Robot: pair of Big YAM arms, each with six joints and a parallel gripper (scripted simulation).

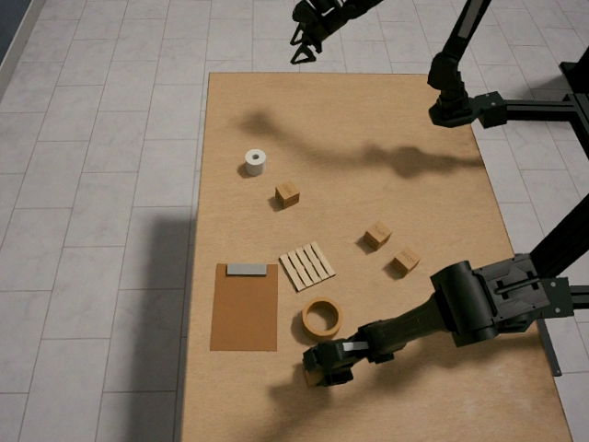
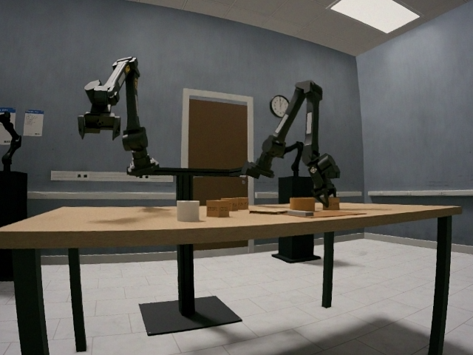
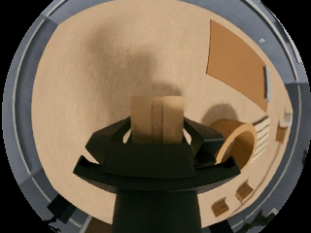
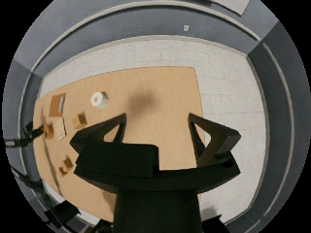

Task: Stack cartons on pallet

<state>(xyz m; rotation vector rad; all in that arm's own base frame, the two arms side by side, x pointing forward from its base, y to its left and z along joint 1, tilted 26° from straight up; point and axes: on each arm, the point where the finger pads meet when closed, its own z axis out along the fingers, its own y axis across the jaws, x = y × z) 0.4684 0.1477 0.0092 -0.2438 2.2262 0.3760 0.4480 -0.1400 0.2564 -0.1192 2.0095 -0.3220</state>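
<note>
Now: left hand 180 mm short of the white roll, 670 mm to the left of it and 10 mm below it.
</note>
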